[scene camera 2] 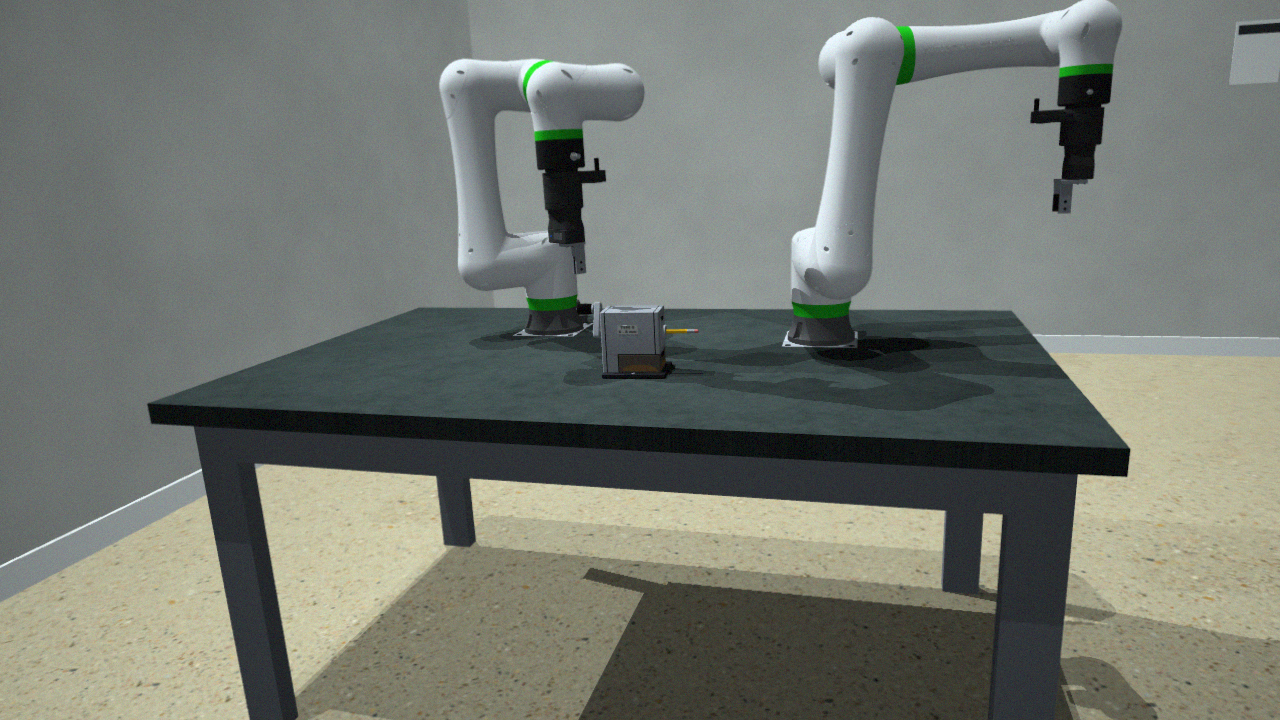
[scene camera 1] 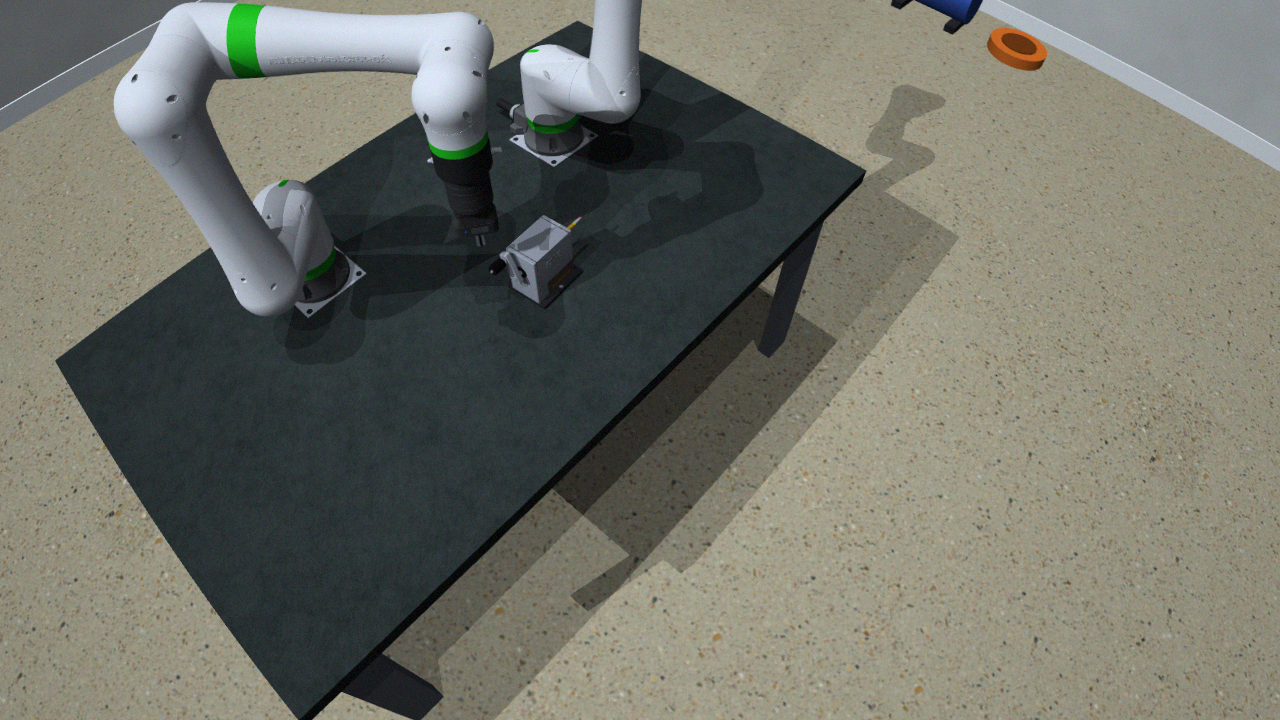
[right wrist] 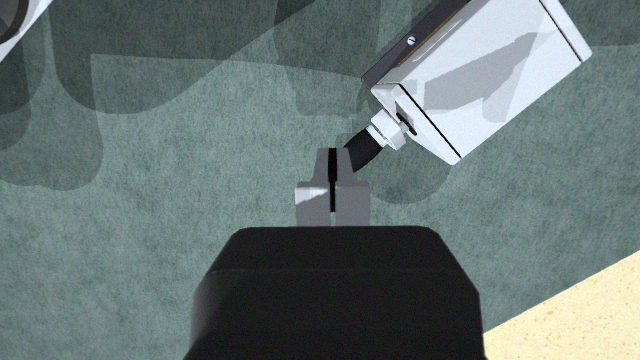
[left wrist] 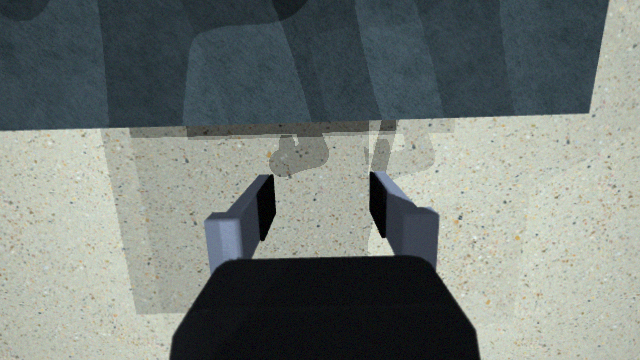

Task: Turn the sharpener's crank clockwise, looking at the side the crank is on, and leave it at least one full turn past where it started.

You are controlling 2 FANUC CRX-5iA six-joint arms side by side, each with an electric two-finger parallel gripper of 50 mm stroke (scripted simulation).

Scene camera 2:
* left gripper: 1060, 212
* right gripper: 579, 273
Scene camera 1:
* right gripper: 481, 241
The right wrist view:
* right gripper: 332, 167
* grey sharpener: 454, 80
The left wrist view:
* left gripper: 322, 192
